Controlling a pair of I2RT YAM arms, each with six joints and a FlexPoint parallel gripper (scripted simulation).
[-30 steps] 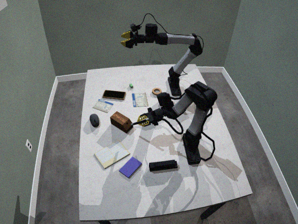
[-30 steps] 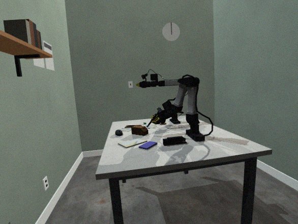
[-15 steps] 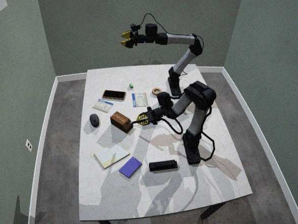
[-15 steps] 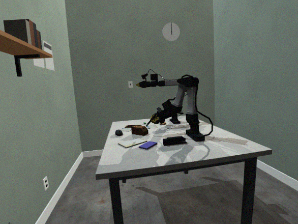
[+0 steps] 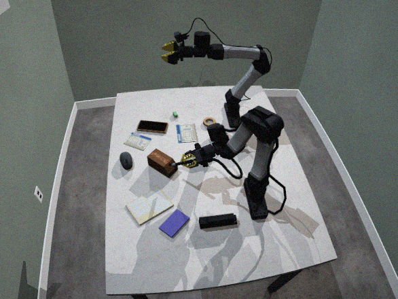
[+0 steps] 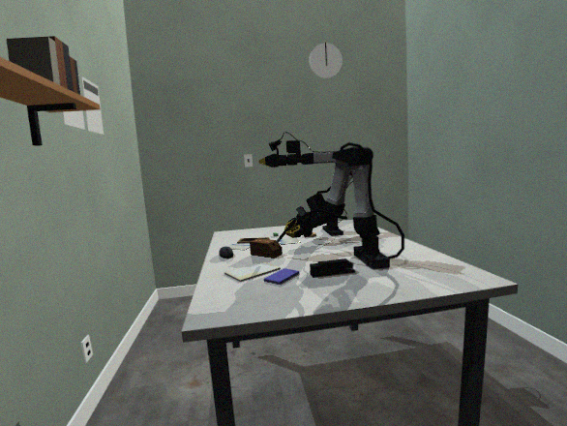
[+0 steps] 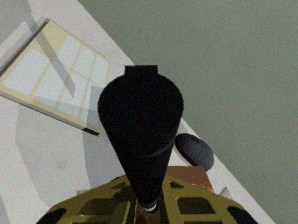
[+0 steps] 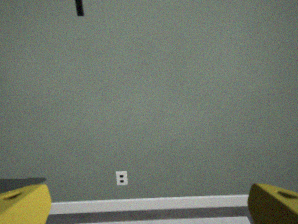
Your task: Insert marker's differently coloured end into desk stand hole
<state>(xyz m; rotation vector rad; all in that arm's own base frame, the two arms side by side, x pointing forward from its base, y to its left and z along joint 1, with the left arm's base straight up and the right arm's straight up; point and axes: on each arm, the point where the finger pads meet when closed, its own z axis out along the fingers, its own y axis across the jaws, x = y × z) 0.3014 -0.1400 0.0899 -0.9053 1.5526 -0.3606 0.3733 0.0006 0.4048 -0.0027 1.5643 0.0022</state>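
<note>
The brown desk stand is 9 cm ahead of my left hand, 7 cm to the right of it and 8 cm below it. The rest, counted from my left hand: black marker: 1 cm ahead; long black block: 13 cm behind, 23 cm to the left, 9 cm below; dark mouse: 26 cm ahead, 10 cm to the right, 10 cm below.
</note>
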